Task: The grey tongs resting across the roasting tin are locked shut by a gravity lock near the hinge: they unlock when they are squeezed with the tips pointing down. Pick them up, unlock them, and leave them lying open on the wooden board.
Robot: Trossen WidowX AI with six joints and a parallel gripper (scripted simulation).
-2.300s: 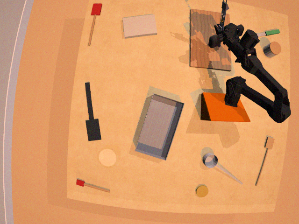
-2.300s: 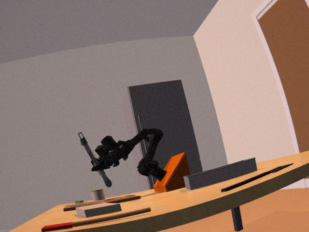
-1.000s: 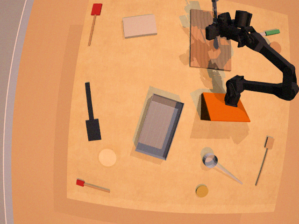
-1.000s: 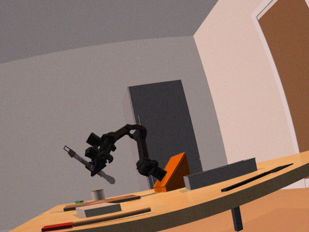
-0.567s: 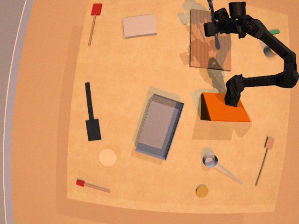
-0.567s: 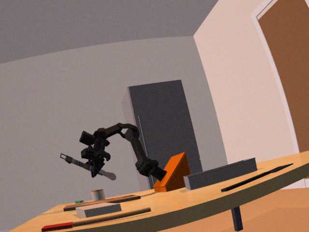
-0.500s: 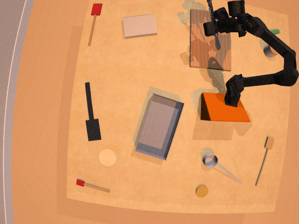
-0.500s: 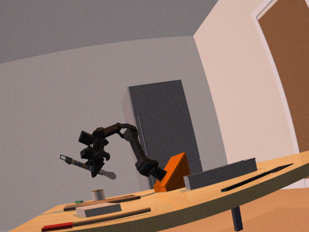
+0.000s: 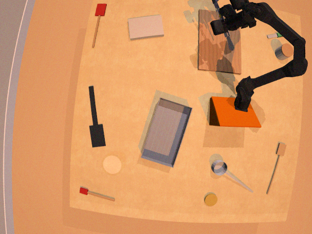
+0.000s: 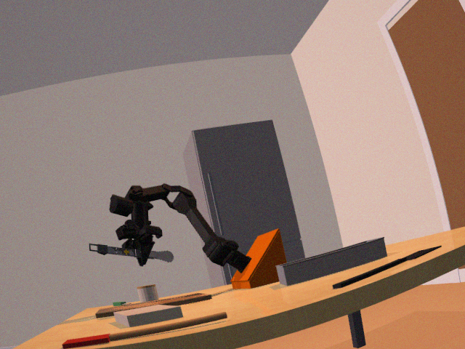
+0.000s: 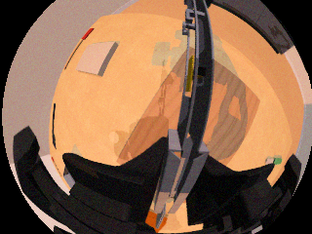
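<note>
Right now the wooden board is 130 mm below my gripper tip, 40 mm behind it and 10 mm to the right of it. From my gripper tip the other things lie so: black spatula: 560 mm to the left, 520 mm ahead, 140 mm below; then grey roasting tin: 540 mm to the left, 150 mm ahead, 110 mm below.
</note>
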